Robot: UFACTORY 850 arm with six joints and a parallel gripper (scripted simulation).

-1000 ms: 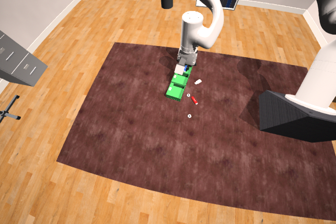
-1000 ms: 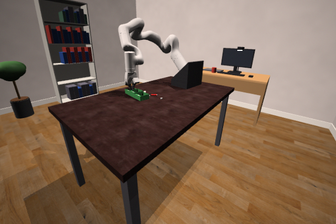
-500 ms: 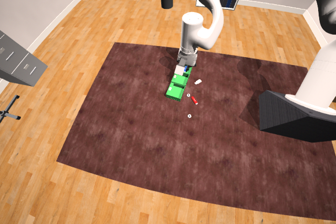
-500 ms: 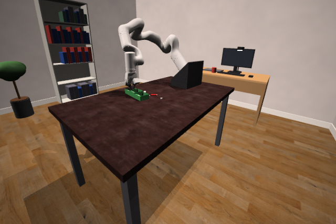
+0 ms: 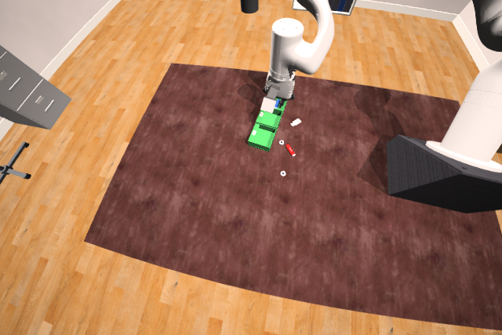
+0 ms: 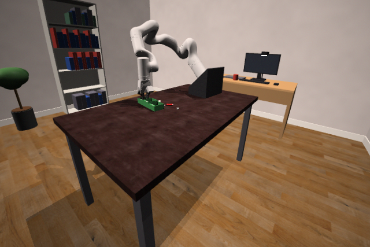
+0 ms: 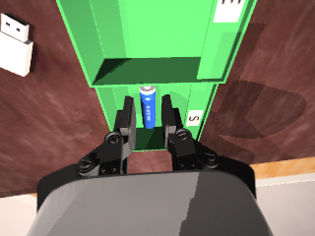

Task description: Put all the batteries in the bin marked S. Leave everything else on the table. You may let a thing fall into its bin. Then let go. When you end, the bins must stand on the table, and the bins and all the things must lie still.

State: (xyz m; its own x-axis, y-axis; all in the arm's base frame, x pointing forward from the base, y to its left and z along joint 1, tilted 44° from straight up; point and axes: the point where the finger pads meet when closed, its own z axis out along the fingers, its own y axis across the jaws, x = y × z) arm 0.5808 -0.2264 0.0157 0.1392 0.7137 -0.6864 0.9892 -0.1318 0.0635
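My hand is 2 cm above the blue battery. The rest, counted from my hand: green bin: 8 cm to the left, 2 cm ahead, 1 cm below; then white block: 9 cm behind, 7 cm to the left, 3 cm below; then red battery: 19 cm to the left, 8 cm behind, 3 cm below.
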